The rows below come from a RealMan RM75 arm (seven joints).
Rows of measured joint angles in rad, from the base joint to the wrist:
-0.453 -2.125 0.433 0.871 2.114 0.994 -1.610
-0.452 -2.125 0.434 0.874 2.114 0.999 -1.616
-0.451 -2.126 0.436 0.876 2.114 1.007 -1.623
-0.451 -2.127 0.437 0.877 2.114 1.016 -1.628
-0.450 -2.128 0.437 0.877 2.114 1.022 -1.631
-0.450 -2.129 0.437 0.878 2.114 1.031 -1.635
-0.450 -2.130 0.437 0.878 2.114 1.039 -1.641
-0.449 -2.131 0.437 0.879 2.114 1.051 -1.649
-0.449 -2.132 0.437 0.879 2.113 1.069 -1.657
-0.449 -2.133 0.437 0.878 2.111 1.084 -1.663
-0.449 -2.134 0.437 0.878 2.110 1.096 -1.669
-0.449 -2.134 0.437 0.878 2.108 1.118 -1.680
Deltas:
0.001 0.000 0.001 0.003 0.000 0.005 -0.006
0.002 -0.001 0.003 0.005 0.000 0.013 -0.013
0.002 -0.002 0.004 0.006 0.000 0.022 -0.018
0.003 -0.003 0.004 0.006 0.000 0.028 -0.021
0.003 -0.004 0.004 0.007 0.000 0.037 -0.025
0.003 -0.005 0.004 0.007 0.000 0.045 -0.031
0.004 -0.006 0.004 0.008 0.000 0.057 -0.039
0.004 -0.007 0.004 0.008 -0.001 0.075 -0.047
0.004 -0.008 0.004 0.007 -0.003 0.090 -0.053
0.004 -0.009 0.004 0.007 -0.004 0.102 -0.059
0.004 -0.009 0.004 0.007 -0.006 0.124 -0.070

